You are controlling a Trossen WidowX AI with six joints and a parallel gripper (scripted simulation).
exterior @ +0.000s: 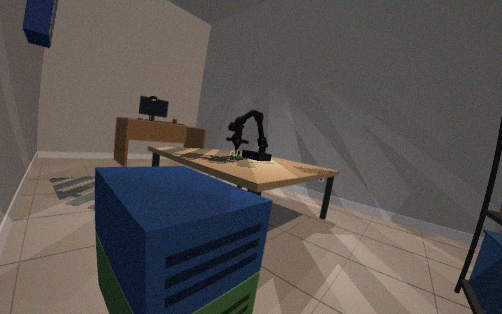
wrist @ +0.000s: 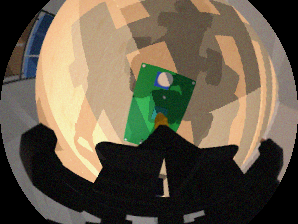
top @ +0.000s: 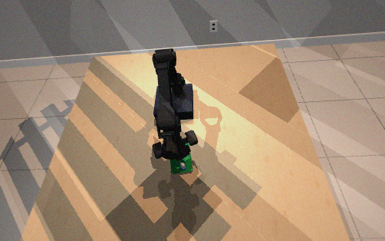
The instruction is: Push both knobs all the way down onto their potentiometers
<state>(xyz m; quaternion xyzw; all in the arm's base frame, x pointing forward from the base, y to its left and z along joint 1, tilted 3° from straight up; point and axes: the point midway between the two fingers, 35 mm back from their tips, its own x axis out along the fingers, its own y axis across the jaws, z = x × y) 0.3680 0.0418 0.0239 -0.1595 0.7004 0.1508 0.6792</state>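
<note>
Right now my gripper tip is 10 mm above the orange knob.
</note>
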